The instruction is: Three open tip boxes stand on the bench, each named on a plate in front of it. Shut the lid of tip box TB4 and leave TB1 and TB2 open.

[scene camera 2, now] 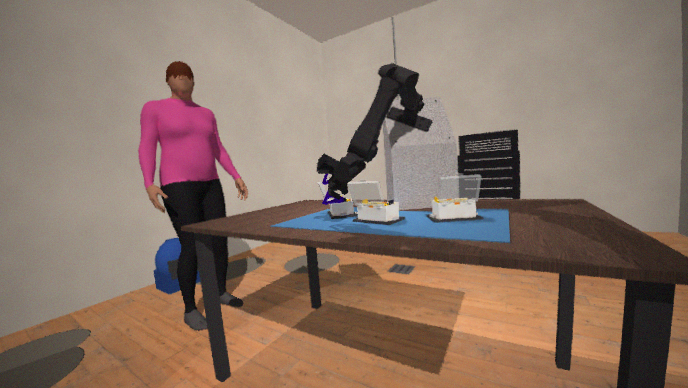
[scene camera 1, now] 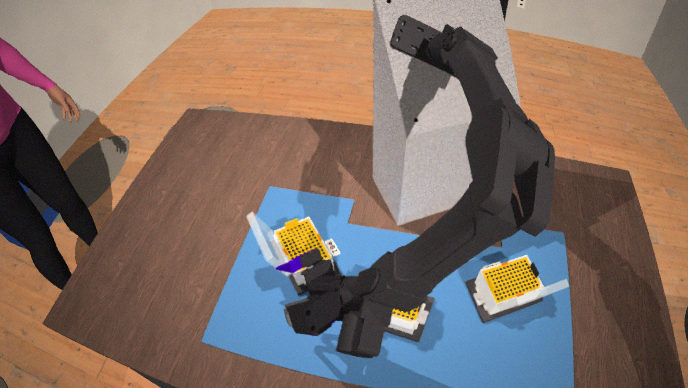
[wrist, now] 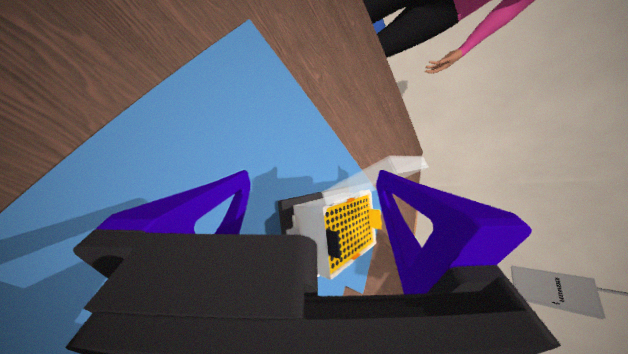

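Where they show: gripper, between the fingertips: (scene camera 2: 323, 193) (scene camera 1: 286, 291) (wrist: 313, 177); arm's base, origin of its link: (scene camera 2: 409, 119) (scene camera 1: 439, 50).
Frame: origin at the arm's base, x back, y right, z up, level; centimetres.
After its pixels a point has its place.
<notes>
The left tip box (scene camera 1: 302, 239) @[x -30.7, y 15.7, z -33.7 cm] (scene camera 2: 342, 209) (wrist: 350, 230) @[x -32.0, y 14.6, z -33.7 cm] has a yellow tip rack. Its plate (scene camera 1: 332, 247) @[x -26.4, y 11.2, z -39.3 cm] seems to read TB4. Its clear lid (scene camera 1: 261, 241) @[x -39.6, y 18.2, z -25.1 cm] (wrist: 400, 164) @[x -41.1, y 15.9, z -25.1 cm] stands open on the outer left side in scene camera 1. The middle box (scene camera 1: 404, 326) @[x -42.6, y -12.8, z -25.3 cm] (scene camera 2: 378, 212) @[x -38.3, y -10.8, z -35.7 cm] is partly under the arm, its lid (scene camera 2: 365, 191) @[x -42.1, y -9.0, z -28.1 cm] upright. The right box (scene camera 1: 512, 281) (scene camera 2: 454, 209) @[x -23.9, y -30.7, z -35.8 cm] has its lid (scene camera 1: 555, 288) @[x -24.4, y -36.1, z -25.2 cm] (scene camera 2: 460, 186) @[x -26.0, y -33.8, z -28.1 cm] open. I cannot read which is TB1 or TB2. My gripper (scene camera 1: 305, 295) (scene camera 2: 325, 191) @[x -44.9, y 9.7, z -28.8 cm] (wrist: 313, 177) @[x -44.9, y 9.7, z -28.8 cm] is open and empty, above the near end of the left box; one finger overlaps the lid's edge in the wrist view.
The boxes stand on a blue mat (scene camera 1: 260, 320) @[x -49.7, y 15.2, z -39.4 cm] (scene camera 2: 487, 227) @[x -28.7, y -42.5, z -39.4 cm] on the brown table (scene camera 1: 150, 200) @[x -37.9, y 64.4, z -39.7 cm] (scene camera 2: 560, 225) @[x -17.0, y -57.9, z -39.7 cm]. A grey speckled pedestal (scene camera 1: 390, 165) @[x -9.7, y 5.4, z -25.5 cm] (scene camera 2: 425, 170) @[x -3.1, y -8.8, z -23.4 cm] rises behind the mat. A person in pink (scene camera 2: 185, 140) stands beyond the table's left side.
</notes>
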